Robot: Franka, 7 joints.
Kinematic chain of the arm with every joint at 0, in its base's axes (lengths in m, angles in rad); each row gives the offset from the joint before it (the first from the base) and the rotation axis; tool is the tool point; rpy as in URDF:
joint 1: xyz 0 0 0.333 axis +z
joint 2: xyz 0 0 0 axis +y
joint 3: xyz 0 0 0.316 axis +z
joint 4: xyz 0.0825 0 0 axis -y
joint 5: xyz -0.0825 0 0.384 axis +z
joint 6: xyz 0 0 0 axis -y
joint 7: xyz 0.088 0 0 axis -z
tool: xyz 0 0 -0.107 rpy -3.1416 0 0
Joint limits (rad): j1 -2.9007..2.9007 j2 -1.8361..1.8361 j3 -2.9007..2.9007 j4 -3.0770..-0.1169 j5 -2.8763..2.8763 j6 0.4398..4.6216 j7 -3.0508..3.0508
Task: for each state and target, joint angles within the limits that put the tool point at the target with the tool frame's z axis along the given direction. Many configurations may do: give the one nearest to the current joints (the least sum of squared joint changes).
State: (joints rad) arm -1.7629 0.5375 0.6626 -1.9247 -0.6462 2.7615 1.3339
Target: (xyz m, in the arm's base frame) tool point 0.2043 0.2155 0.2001 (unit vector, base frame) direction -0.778 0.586 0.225
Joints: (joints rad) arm -1.3264 1.5826 1.0944 -2.8072 -0.1036 2.1016 1.3339
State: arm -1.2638 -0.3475 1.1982 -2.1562 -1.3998 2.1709 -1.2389
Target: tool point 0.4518 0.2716 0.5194 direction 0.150 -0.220 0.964
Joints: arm -1.1556 -1.1687 1.4891 -2.1659 -1.7571 1.6013 -1.2389
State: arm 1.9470 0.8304 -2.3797 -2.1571 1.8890 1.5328 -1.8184
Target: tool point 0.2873 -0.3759 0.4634 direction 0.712 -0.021 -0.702
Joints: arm 1.2340 0.4820 -2.3042 -2.3717 1.2815 2.0775 -1.8184
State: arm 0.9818 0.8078 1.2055 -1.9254 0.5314 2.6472 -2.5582
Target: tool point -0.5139 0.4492 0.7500 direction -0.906 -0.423 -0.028
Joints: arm 1.5811 0.7631 1.4645 -1.0692 0.4977 2.2399 -2.5582
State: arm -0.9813 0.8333 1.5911 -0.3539 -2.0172 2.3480 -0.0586
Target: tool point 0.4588 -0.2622 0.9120 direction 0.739 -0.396 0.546
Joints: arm -1.6224 0.7433 1.9380 -1.0908 -2.4895 2.8527 -0.0586
